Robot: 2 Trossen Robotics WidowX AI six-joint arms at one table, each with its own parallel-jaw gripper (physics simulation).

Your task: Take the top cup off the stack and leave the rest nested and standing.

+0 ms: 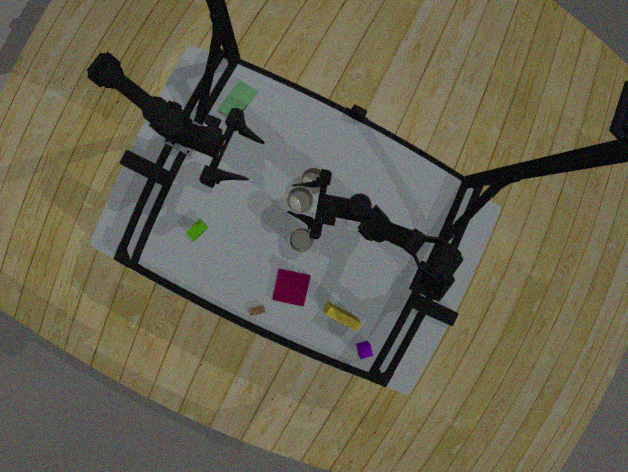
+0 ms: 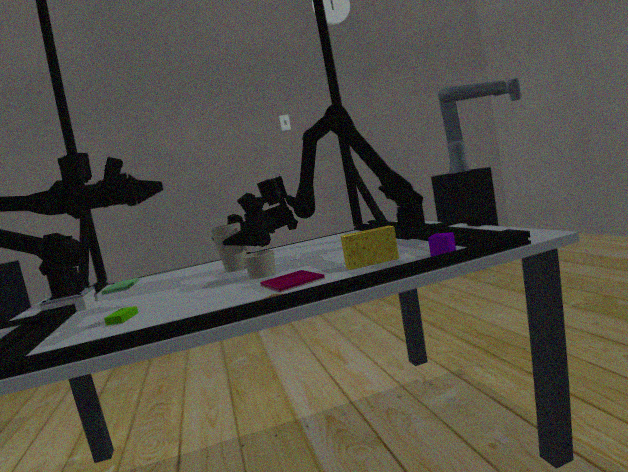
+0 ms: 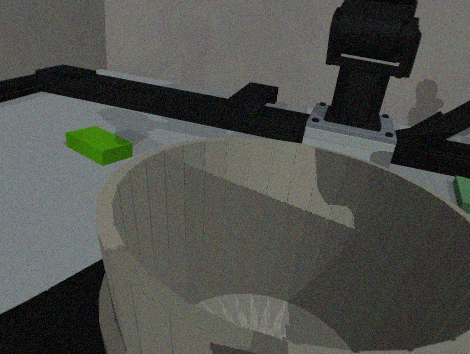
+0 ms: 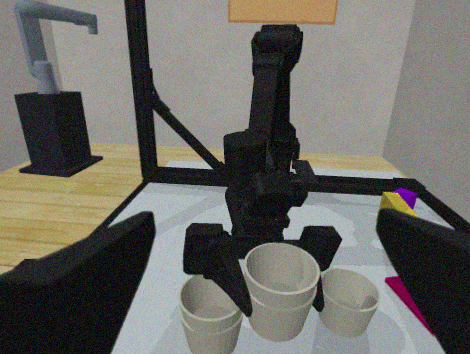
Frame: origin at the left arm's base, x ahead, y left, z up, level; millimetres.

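Where they show: left gripper, fingertip midpoint: (image 1: 289,198) (image 2: 217,241) (image 3: 265,253) (image 4: 286,311); right gripper, fingertip midpoint: (image 1: 256,161) (image 2: 162,185) (image 4: 265,220); left arm's base at its link origin: (image 1: 430,281) (image 2: 412,227); right arm's base at its link origin: (image 2: 67,294) (image 3: 352,119).
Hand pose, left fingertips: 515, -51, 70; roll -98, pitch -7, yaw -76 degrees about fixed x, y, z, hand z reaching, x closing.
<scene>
Things, the pixels of their centre, and the offset from my left fingertips, as dx, dy, dz. "spot": a spot on its surface instead. Level surfaces: height alone.
- grey table at its surface level: dz -91
- nested beige stack at the middle of its body: (image 4: 212,309) (image 1: 312,181) -39, -76, -46
- single beige cup at the middle of its body: (image 4: 345,302) (image 2: 260,264) (image 1: 301,239) -78, +93, -66
- lime block at the middle of its body: (image 3: 99,144) (image 2: 121,315) (image 1: 197,230) +225, +194, -84
- green flat patch at a spot on its surface: (image 1: 237,97) spot: +284, -233, -82
- magenta flat square at a spot on its surface: (image 2: 291,279) (image 1: 289,290) spot: -108, +250, -84
- yellow block at the middle of its body: (image 2: 369,247) (image 4: 395,219) (image 1: 341,316) -285, +257, -57
- purple cube at the middle of its body: (image 2: 442,244) (image 4: 403,200) (image 1: 364,349) -407, +338, -72
- small tan piece at the middle of its body: (image 1: 257,310) -42, +350, -88
My left gripper (image 1: 297,199) (image 2: 234,241) (image 4: 286,311) is shut on a beige cup (image 1: 302,200) (image 3: 255,225) (image 4: 283,270). The held cup is upright and low over the grey table (image 1: 368,154); I cannot tell whether it touches. A second rim line shows below its top rim. A nested beige stack (image 1: 310,176) (image 4: 210,323) stands upright beside it. A single beige cup (image 1: 301,239) (image 2: 261,263) (image 4: 349,302) stands on the other side. My right gripper (image 1: 252,159) (image 2: 155,187) is open and empty, raised well away from the cups.
On the table lie a lime block (image 1: 196,229) (image 2: 121,315) (image 3: 98,144), a green flat patch (image 1: 237,97), a magenta flat square (image 1: 291,287) (image 2: 291,279), a yellow block (image 1: 342,316) (image 2: 369,245), a purple cube (image 1: 364,349) (image 2: 441,243) and a small tan piece (image 1: 256,309).
</scene>
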